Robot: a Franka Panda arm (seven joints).
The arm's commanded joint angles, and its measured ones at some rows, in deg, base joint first. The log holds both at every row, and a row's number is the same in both.
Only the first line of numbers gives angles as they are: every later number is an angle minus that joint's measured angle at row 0.
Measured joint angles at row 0:
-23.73 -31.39 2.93 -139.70 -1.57 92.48 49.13
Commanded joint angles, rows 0 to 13:
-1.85 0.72 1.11 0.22 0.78 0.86 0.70
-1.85 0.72 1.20 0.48 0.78 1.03 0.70
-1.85 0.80 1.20 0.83 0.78 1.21 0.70
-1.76 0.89 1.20 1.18 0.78 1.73 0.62
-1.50 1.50 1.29 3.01 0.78 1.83 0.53
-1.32 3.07 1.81 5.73 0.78 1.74 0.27
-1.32 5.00 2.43 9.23 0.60 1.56 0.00
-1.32 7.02 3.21 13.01 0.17 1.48 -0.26
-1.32 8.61 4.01 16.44 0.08 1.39 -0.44
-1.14 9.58 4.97 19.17 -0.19 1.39 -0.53
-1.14 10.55 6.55 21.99 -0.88 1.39 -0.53
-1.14 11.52 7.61 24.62 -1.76 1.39 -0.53
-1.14 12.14 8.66 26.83 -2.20 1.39 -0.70
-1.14 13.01 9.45 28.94 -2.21 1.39 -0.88
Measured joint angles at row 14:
-0.70 8.99 6.42 20.92 -0.76 2.31 -0.16
